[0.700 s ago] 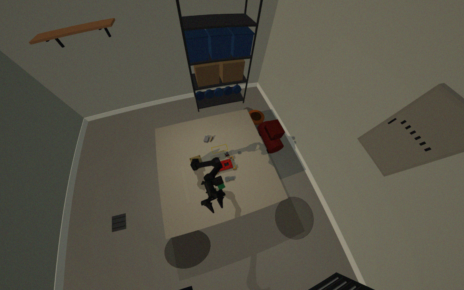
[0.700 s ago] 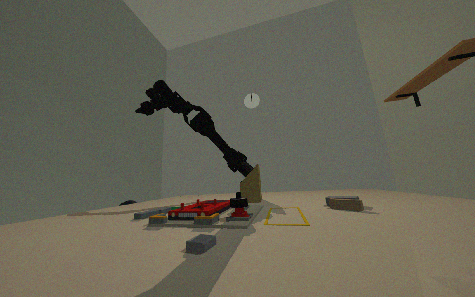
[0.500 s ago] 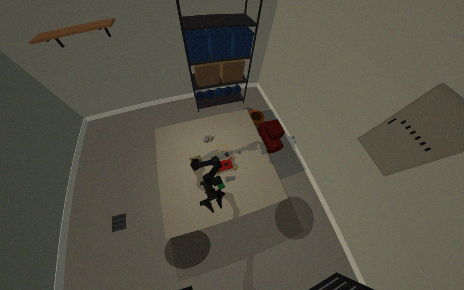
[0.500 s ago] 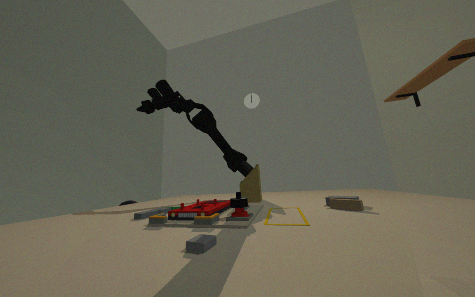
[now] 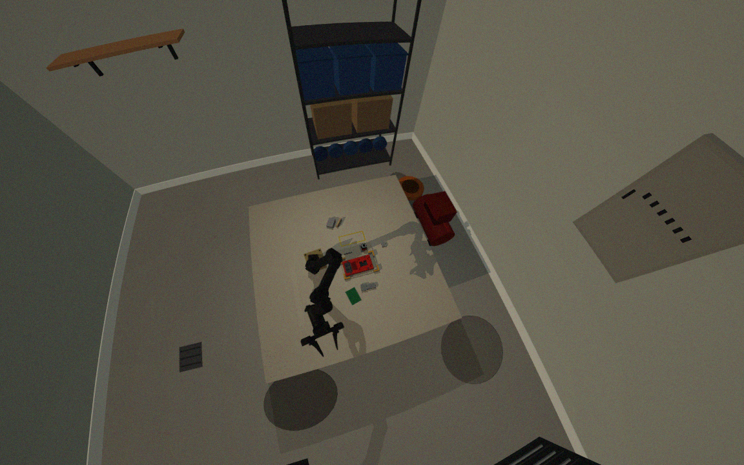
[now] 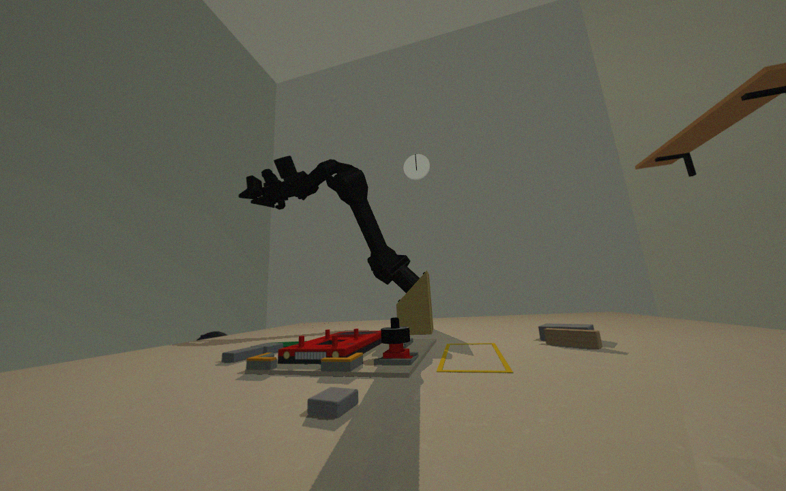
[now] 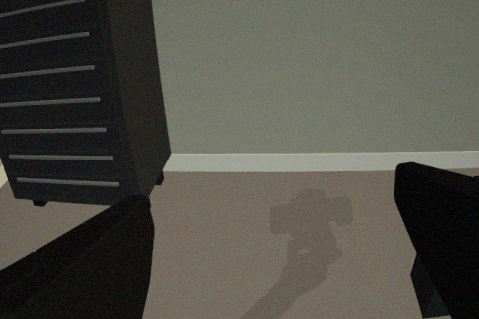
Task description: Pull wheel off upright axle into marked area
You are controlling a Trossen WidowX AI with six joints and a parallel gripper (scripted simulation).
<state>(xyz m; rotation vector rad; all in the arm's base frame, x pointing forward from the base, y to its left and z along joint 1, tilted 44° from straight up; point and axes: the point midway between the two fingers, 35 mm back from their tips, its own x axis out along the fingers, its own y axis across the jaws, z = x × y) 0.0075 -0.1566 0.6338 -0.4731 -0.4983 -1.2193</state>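
The black wheel lies 270 mm ahead of my gripper tip, 650 mm to the left of it and 430 mm below it. The rest, counted from my gripper tip: grey base plate (220 mm ahead, 550 mm to the left, 450 mm below); green card (140 mm ahead, 320 mm to the left, 460 mm below).
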